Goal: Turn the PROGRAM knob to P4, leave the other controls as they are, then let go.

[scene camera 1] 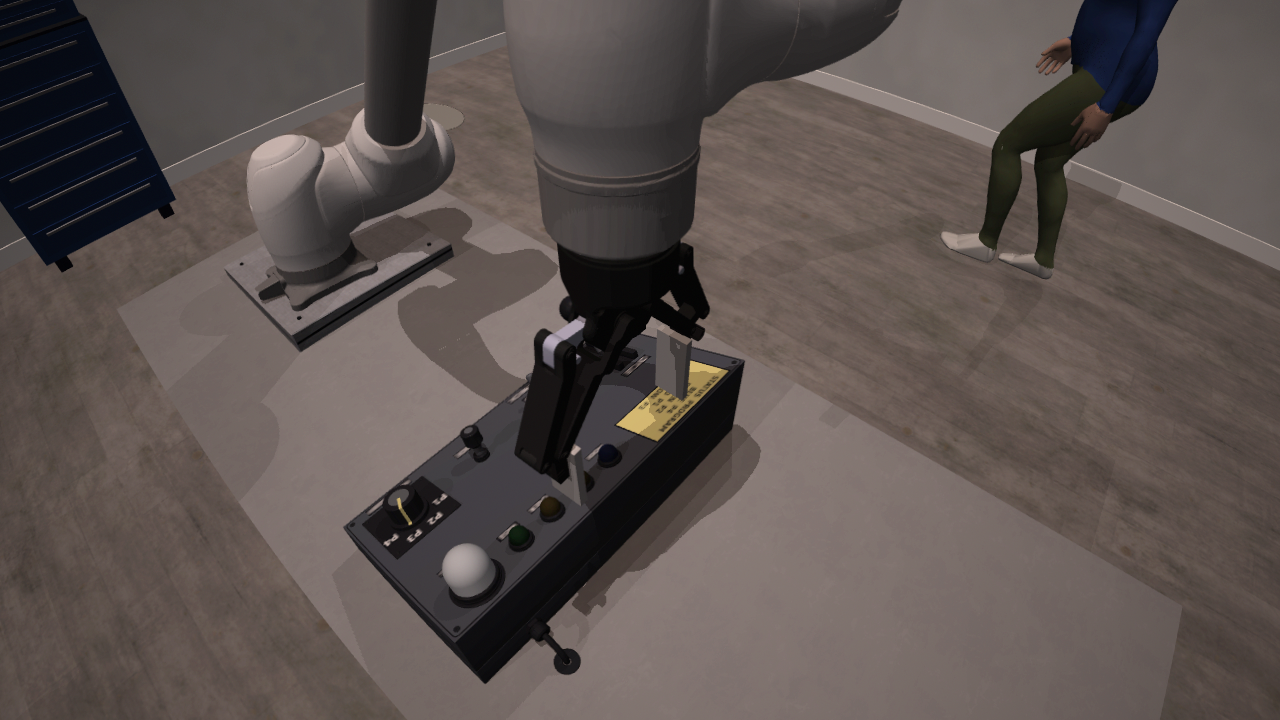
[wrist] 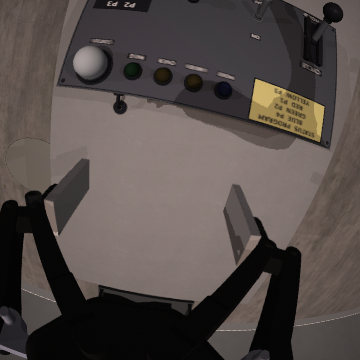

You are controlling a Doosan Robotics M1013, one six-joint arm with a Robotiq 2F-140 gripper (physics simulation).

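Where they show: gripper, fingertip midpoint: (scene camera 1: pixel 623 438) (wrist: pixel 157 186); arm's base at its link origin: (scene camera 1: pixel 321 272).
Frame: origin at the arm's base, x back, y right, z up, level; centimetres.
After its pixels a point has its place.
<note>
The PROGRAM knob (scene camera 1: pixel 403 506) @(x -64.8, y 15.2, z 9.0 cm), black with a yellow line, sits at the left end of the dark control box (scene camera 1: pixel 492 492) @(x -69.6, y 5.7, z 7.5 cm) (wrist: pixel 215 45) @(x -70.8, y -3.4, z 8.2 cm) in the scene view. Its line points toward the P3 and P4 side; I cannot tell exactly which mark it meets. In the wrist view the knob does not show; part of its label plate (wrist: pixel 121 5) @(x -67.7, y 14.2, z 6.7 cm), with P2 and P3, is at the top edge. My gripper (scene camera 1: pixel 625 419) @(x -86.7, y -0.2, z 29.3 cm) (wrist: pixel 157 186) @(x -86.7, y -0.2, z 29.3 cm) is open and empty, above the box's right half in the scene view, apart from the knob.
The box bears a white dome (scene camera 1: pixel 468 569) @(x -79.9, y 14.8, z 15.1 cm) (wrist: pixel 90 62) @(x -78.7, y 13.4, z 15.2 cm), green, amber and blue lamps, a small black knob (scene camera 1: pixel 471 437) @(x -62.5, y 3.4, z 9.6 cm), a toggle (wrist: pixel 262 10) @(x -60.9, y -9.1, z 7.5 cm) and a ball-topped lever (wrist: pixel 325 22) @(x -57.1, y -20.4, z 9.8 cm). A yellow card (scene camera 1: pixel 640 420) @(x -75.8, y -13.4, z 10.2 cm) (wrist: pixel 287 110) @(x -76.5, y -18.3, z 10.6 cm) lists programs. A hooked part (scene camera 1: pixel 565 660) @(x -88.3, y 11.4, z -2.0 cm) (wrist: pixel 119 106) @(x -87.7, y 10.9, z -1.5 cm) sticks out. A person (scene camera 1: pixel 1056 134) stands behind.
</note>
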